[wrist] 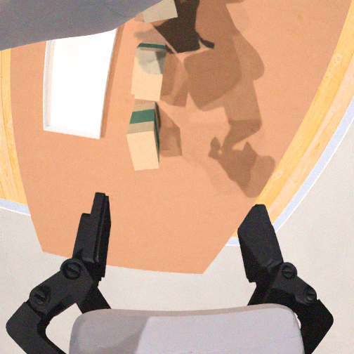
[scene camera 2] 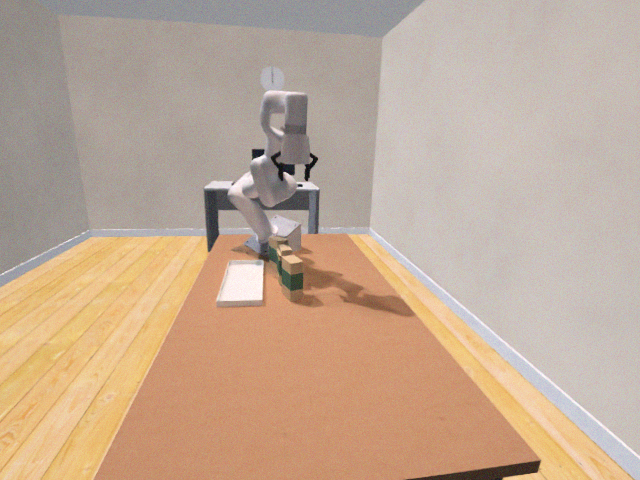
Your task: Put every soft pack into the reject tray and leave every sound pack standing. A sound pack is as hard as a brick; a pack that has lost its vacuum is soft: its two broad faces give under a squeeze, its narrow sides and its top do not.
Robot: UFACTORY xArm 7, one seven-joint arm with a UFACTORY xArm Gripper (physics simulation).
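Pixels of known places: gripper, between the fingertips: (scene camera 2: 293, 180); arm's base, origin of its link: (scene camera 2: 267, 234).
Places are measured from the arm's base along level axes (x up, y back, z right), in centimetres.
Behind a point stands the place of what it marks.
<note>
Three tan packs with green bands stand upright in a row on the table. The front pack (scene camera 2: 292, 280) @[z -13.4, x 1.2, y -62.9 cm] (wrist: 143, 150) is nearest scene camera 2. The middle pack (scene camera 2: 284, 250) @[z -10.2, x 7.4, y -49.0 cm] (wrist: 147, 82) stands behind it, partly hidden in the scene view. The back pack (scene camera 2: 273, 252) @[z -5.1, x 1.8, y -34.3 cm] (wrist: 161, 11) is partly cut off by the arm in the wrist view. The white reject tray (scene camera 2: 241, 284) @[z 6.2, x -6.3, y -49.1 cm] (wrist: 77, 85) lies beside the row and is empty. My gripper (scene camera 2: 294, 178) @[z -13.5, x 33.2, y -45.4 cm] (wrist: 180, 213) is open and empty, high above the table. Which packs are soft cannot be seen.
The brown table (scene camera 2: 289, 372) @[z -13.1, x -6.6, y -100.7 cm] (wrist: 165, 240) carries the packs, tray and arm base. The arm's shadow falls across it on the side away from the tray. A grey desk (scene camera 2: 263, 200) stands behind the table, and a wall (scene camera 2: 506, 155) rises to the right.
</note>
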